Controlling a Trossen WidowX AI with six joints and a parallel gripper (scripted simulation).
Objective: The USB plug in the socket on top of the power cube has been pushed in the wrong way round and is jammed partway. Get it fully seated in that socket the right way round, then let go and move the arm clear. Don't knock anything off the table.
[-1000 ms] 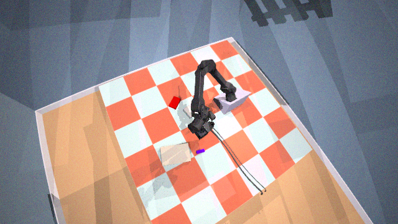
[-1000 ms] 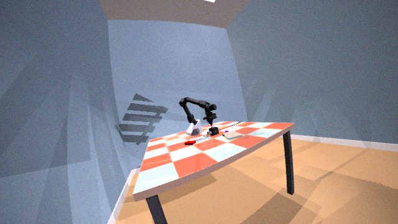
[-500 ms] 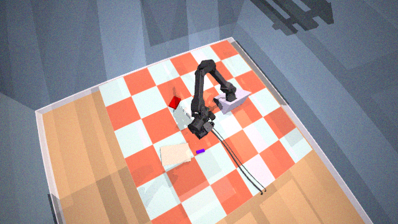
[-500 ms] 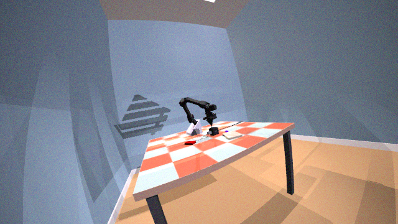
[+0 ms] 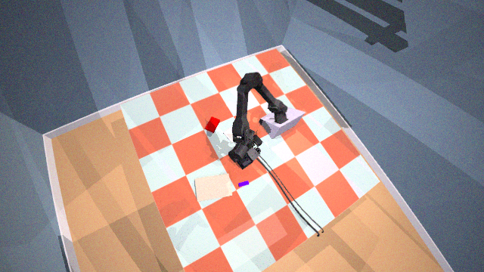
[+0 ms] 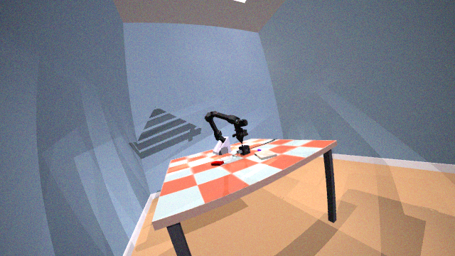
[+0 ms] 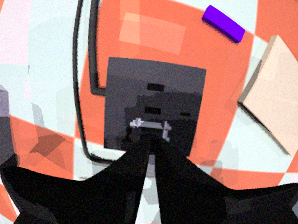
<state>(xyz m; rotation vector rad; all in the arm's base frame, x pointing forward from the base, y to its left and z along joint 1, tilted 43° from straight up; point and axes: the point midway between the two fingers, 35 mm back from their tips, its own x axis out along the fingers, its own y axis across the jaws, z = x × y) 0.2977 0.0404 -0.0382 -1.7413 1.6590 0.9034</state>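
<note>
Right now my gripper tip is 20 mm above the USB plug. From my gripper tip the other things lie so: purple piece (130 mm to the left, 100 mm below, 70 mm ahead); then beige pad (230 mm ahead, 100 mm below, 60 mm to the left); then USB socket (30 mm below).
</note>
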